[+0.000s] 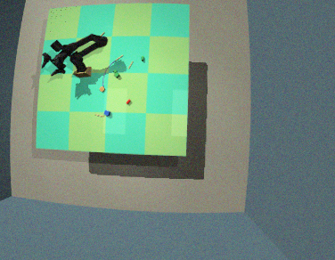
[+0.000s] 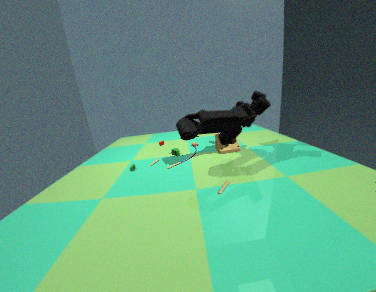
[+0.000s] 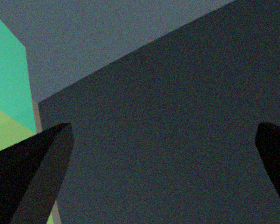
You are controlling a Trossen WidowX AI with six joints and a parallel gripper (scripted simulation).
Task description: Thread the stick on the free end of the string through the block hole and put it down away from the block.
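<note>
My gripper tip is 460 mm short of the small green cylinder, 30 mm to the right of it and 200 mm above it. From my gripper tip the other things lie so: red piece 560 mm ahead, 220 mm to the right, 210 mm below; then round button 340 mm ahead, 100 mm to the right, 210 mm below; then blue cube 390 mm ahead, 300 mm to the right, 200 mm below.
</note>
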